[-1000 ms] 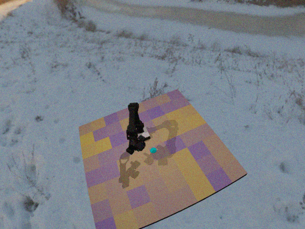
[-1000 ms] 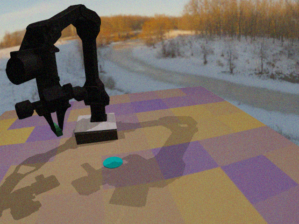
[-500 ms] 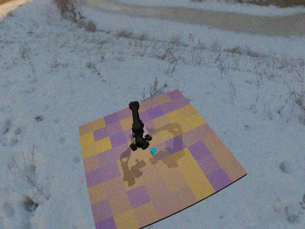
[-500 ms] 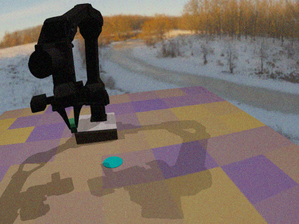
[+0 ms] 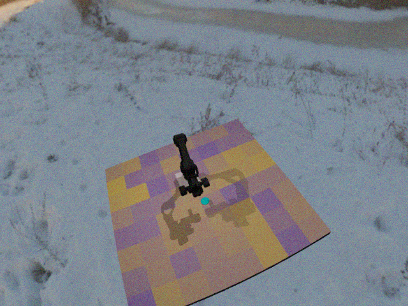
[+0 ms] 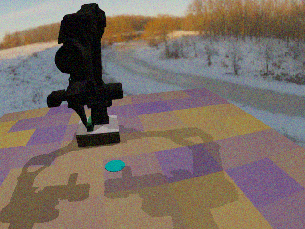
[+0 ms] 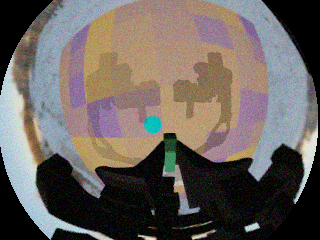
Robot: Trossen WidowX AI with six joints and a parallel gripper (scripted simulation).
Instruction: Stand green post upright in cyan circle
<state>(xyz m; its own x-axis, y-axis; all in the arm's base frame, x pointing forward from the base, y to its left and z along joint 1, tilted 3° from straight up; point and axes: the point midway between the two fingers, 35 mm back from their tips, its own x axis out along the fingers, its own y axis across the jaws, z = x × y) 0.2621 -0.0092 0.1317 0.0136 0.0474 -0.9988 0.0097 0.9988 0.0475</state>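
The cyan circle lies 20 mm behind my gripper tip, 50 mm to the left of it and 140 mm below it. The rest, counted from my gripper tip: green post (20 mm behind).
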